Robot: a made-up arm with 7 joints. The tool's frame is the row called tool.
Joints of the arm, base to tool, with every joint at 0 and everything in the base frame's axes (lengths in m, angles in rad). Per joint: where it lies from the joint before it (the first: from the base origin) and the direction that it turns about. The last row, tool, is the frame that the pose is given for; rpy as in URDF.
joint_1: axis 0 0 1 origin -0.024 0.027 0.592
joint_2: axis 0 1 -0.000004 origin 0.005 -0.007 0.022
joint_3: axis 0 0 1 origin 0.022 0.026 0.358
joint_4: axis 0 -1 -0.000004 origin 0.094 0.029 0.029
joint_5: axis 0 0.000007 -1 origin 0.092 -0.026 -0.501
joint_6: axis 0 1 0.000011 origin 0.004 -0.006 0.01
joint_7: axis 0 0.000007 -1 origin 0.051 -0.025 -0.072
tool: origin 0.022 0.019 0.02 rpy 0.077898 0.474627 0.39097
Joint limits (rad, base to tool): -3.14..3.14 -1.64..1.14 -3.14..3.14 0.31..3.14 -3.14..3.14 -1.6..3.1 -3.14..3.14
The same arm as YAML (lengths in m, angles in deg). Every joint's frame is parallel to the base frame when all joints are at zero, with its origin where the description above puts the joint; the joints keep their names.
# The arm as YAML. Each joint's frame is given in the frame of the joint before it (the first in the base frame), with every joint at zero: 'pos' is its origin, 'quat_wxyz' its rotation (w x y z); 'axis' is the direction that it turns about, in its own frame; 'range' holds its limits. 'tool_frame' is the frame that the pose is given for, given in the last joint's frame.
length_unit: m
angle_unit: deg
joints:
  - joint: joint_1
    pos: [-0.024, 0.027, 0.592]
    quat_wxyz: [1.0, 0.0, 0.0, 0.0]
    axis: "+z"
    range: [-179.91, 179.91]
  - joint: joint_2
    pos: [0.005, -0.007, 0.022]
    quat_wxyz: [1.0, 0.0, 0.0, 0.0]
    axis: "+y"
    range: [-93.97, 65.32]
  - joint: joint_3
    pos: [0.022, 0.026, 0.358]
    quat_wxyz: [1.0, 0.0, 0.0, 0.0]
    axis: "+z"
    range: [-179.91, 179.91]
  - joint: joint_4
    pos: [0.094, 0.029, 0.029]
    quat_wxyz: [1.0, 0.0, 0.0, 0.0]
    axis: "-y"
    range: [17.76, 179.91]
  - joint: joint_5
    pos: [0.092, -0.026, -0.501]
    quat_wxyz: [1.0, 0.0, 0.0, 0.0]
    axis: "-z"
    range: [-179.91, 179.91]
  - joint: joint_6
    pos: [0.004, -0.006, 0.01]
    quat_wxyz: [1.0, 0.0, 0.0, 0.0]
    axis: "+y"
    range: [-91.67, 177.62]
  - joint: joint_7
    pos: [0.051, -0.025, -0.072]
    quat_wxyz: [1.0, 0.0, 0.0, 0.0]
    axis: "-z"
    range: [-179.91, 179.91]
tool_frame:
  pos: [0.022, 0.019, 0.02]
  quat_wxyz: [0.954515, -0.008503, 0.237791, 0.179675]

